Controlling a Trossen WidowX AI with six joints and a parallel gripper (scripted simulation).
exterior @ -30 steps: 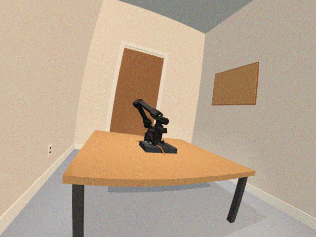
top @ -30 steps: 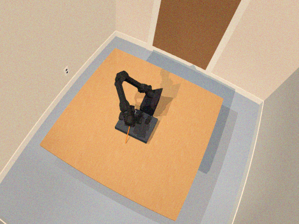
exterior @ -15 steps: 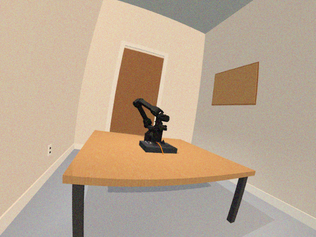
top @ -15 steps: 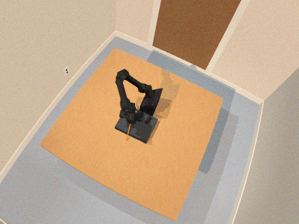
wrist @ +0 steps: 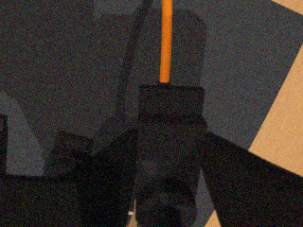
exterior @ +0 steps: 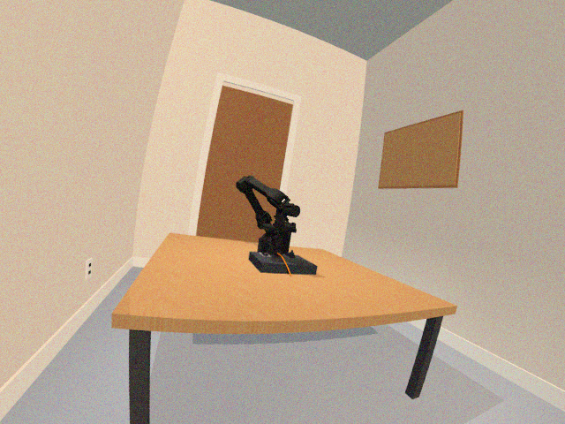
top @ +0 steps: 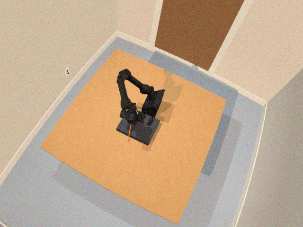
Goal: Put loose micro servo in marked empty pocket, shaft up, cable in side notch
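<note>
My gripper tip is 1 cm short of the deck, 6 cm to the right of it and 10 cm above it.
</note>
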